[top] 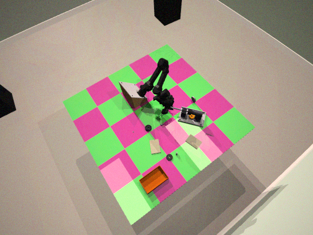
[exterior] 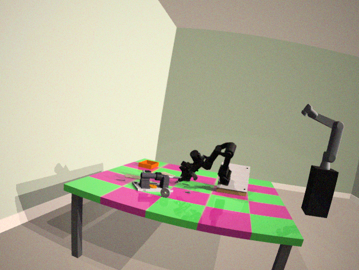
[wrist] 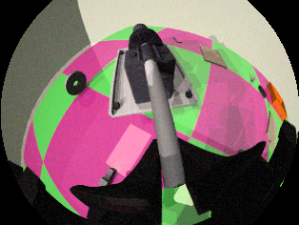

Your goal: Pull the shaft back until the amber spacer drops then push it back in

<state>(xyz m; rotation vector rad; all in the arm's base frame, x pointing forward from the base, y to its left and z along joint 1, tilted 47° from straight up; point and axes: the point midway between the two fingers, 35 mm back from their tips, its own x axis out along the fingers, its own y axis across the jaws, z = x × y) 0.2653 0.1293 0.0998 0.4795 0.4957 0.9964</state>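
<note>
Now: the grey shaft 50 mm ahead of my gripper tip, 40 mm to the left of it and 30 mm above it. Round my gripper tip: grey gear: 230 mm to the left, 20 mm below; amber spacer: 130 mm ahead, 120 mm to the left, 40 mm below; orange tray: 460 mm to the right, 420 mm ahead, 40 mm below.
</note>
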